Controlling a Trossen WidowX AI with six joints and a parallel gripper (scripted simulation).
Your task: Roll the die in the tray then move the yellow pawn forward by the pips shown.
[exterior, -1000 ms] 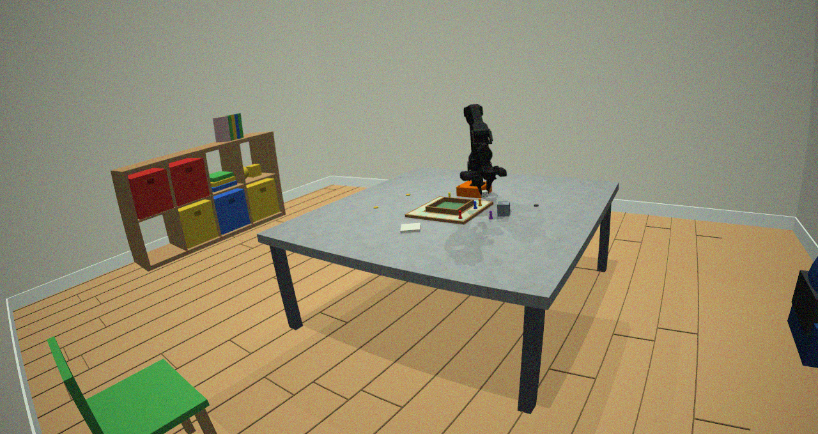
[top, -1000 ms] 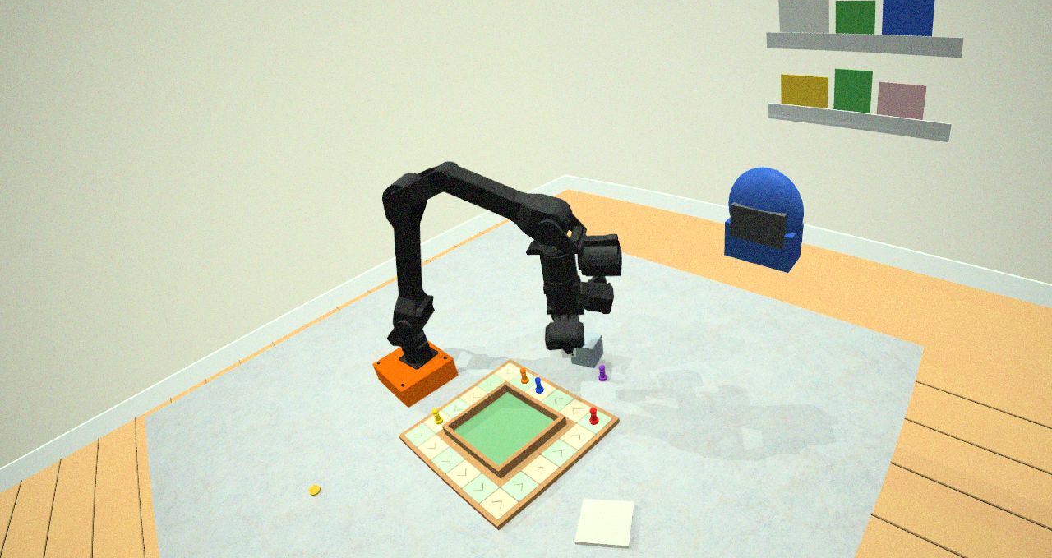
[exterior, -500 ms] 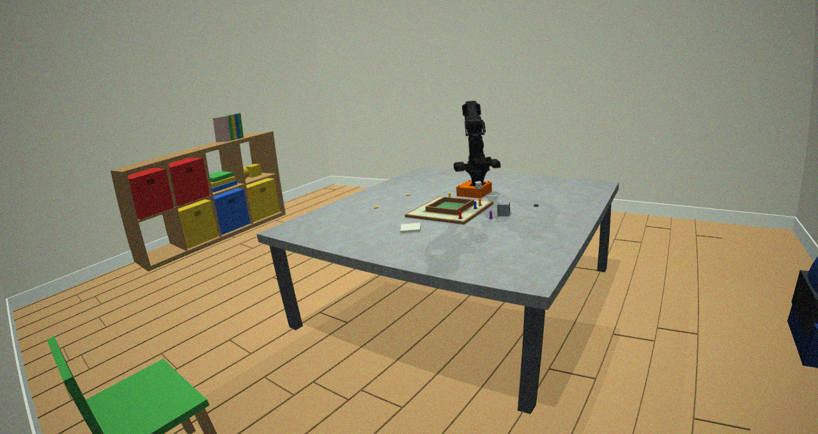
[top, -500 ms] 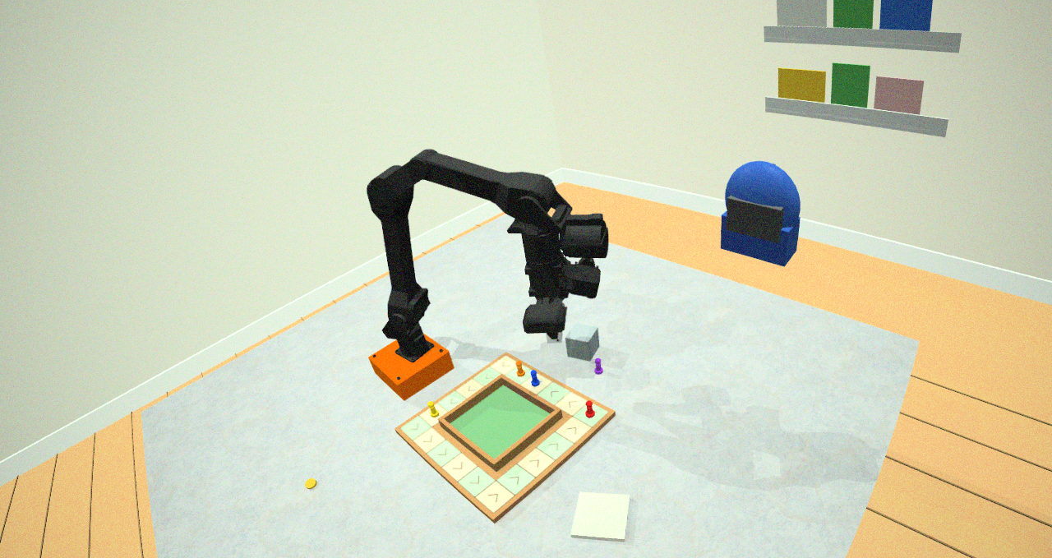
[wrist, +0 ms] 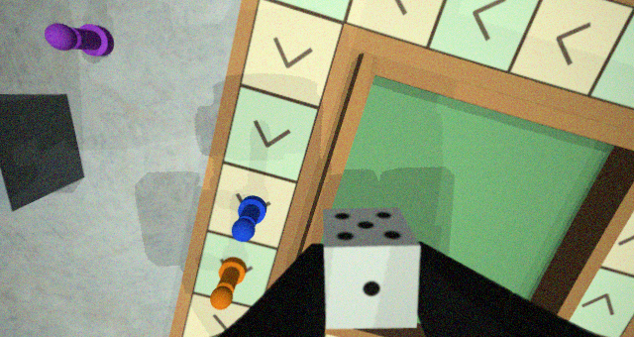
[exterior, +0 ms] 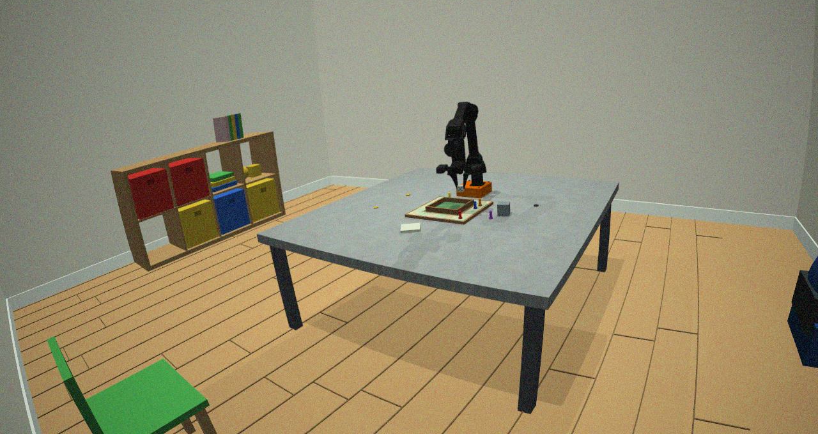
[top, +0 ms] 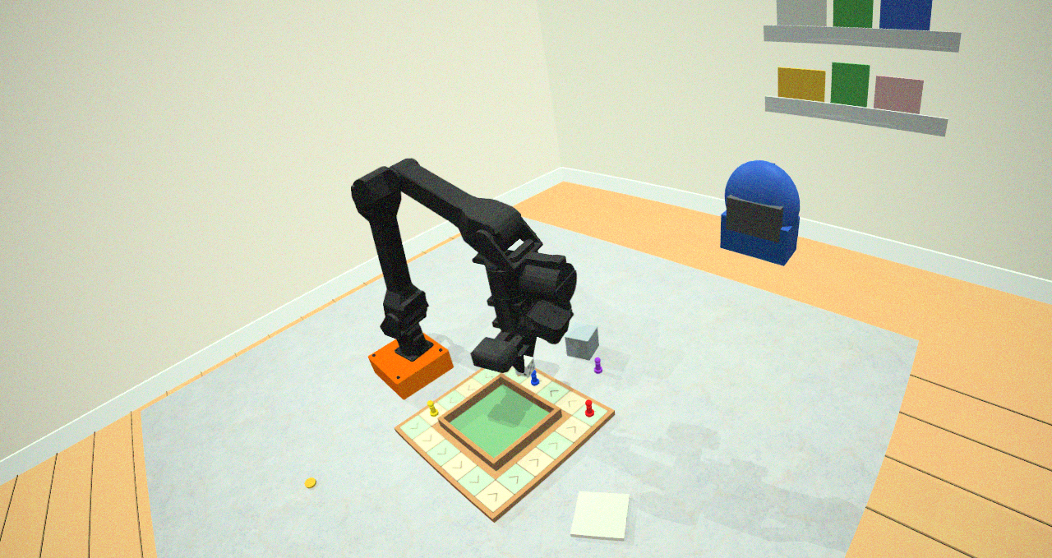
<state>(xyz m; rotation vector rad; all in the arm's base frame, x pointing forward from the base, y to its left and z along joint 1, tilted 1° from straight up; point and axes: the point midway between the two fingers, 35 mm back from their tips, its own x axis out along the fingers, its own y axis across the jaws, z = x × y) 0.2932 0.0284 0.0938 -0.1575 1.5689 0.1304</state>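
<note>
Now: gripper tip 15 cm past the yellow pawn, 12 cm to the left of it and 8 cm above it. The rest, counted from my gripper tip: blue pawn: 3 cm behind, 5 cm to the left, 8 cm below; green dice tray: 3 cm behind, 6 cm to the right, 10 cm below; white die: right at my gripper tip.
</note>
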